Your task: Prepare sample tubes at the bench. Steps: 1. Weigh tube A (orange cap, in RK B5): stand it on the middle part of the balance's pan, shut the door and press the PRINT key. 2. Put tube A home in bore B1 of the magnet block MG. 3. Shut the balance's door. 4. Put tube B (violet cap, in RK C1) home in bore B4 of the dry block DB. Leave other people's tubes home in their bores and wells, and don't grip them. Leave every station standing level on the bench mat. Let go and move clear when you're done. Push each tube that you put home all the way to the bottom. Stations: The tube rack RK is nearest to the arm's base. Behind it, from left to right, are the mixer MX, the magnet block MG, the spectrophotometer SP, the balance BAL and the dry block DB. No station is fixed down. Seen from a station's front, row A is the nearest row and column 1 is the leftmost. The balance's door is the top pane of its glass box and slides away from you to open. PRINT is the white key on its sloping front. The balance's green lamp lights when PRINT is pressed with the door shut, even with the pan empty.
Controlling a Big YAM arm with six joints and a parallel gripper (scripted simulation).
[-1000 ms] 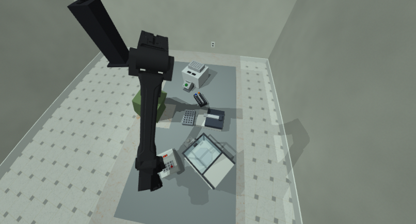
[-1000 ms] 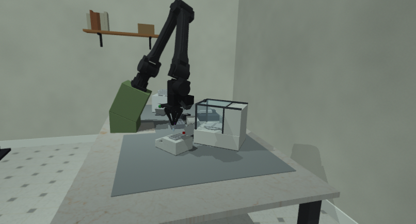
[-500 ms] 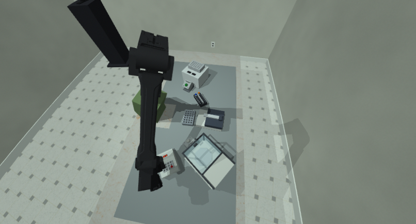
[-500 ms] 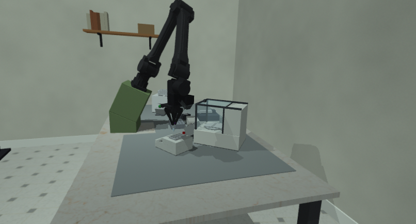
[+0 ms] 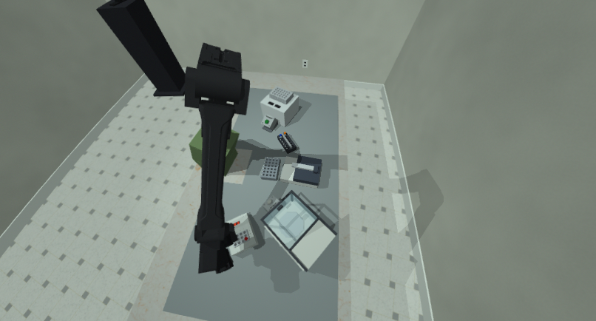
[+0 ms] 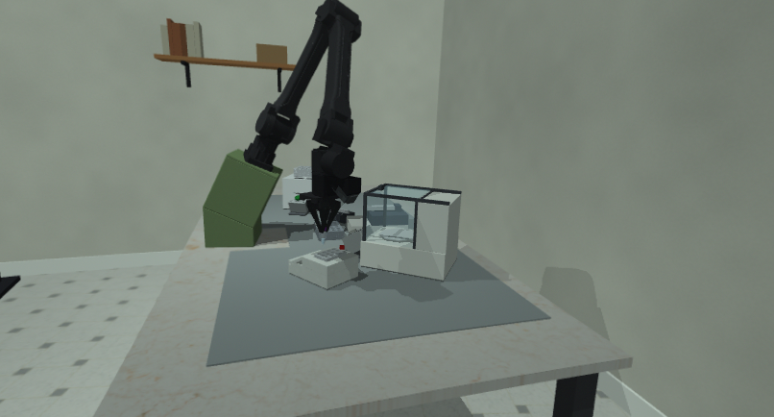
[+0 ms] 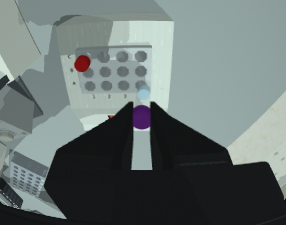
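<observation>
Right now the red-capped tube is 5 cm ahead of my hand, 1 cm to the left of it and 8 cm below it. Also, from my hand: balance door 22 cm ahead, 9 cm to the left, 7 cm above; tube B 2 cm below; dry block DB 1 cm ahead, 4 cm to the left, 11 cm below.
</observation>
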